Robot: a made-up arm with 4 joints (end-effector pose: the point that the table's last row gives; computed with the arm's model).
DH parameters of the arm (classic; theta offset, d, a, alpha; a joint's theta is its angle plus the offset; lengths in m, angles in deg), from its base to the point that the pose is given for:
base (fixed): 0 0.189 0 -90
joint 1: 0 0.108 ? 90
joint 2: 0 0.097 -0.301 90
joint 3: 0 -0.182 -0.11 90
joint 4: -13.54 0 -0.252 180
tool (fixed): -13.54 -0.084 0 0
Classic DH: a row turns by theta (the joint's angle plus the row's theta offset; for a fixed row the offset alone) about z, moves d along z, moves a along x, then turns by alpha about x.
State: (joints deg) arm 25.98 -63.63 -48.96 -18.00
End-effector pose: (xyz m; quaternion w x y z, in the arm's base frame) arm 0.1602 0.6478 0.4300 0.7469 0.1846 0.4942 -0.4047
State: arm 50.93 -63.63 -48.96 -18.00
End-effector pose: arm 0.2469 0.6478 0.3399 0.6226 0.0928 0.6438 -0.4351
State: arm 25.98 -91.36 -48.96 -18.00
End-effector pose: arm 0.4078 0.6842 0.3093 0.6574 0.2072 0.3975 -0.6057
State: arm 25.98 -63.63 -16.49 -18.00
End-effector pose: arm 0.0587 0.7003 0.2813 0.8645 0.0051 0.3108 -0.3950
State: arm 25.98 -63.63 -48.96 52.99
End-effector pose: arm 0.3939 0.7656 0.2992 0.3731 -0.1366 0.5095 -0.7632
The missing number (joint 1, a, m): 0.25
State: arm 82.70 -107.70 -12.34 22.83
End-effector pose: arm 0.1754 0.6780 -0.4596 0.2599 -0.5421 0.3344 -0.7258
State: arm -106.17 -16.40 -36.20 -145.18
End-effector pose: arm 0.0328 0.2654 0.2358 0.2865 -0.5011 -0.2986 0.7600
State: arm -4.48 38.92 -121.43 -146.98
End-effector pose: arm -0.1553 -0.0917 0.2089 0.0051 -0.6863 -0.5129 -0.5157
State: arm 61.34 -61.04 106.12 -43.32
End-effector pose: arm -0.0307 0.2265 -0.0002 0.7607 -0.5903 -0.1186 0.2424
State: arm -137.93 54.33 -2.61 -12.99
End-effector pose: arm 0.1143 -0.3714 0.0476 0.3186 -0.5201 -0.7690 0.1914
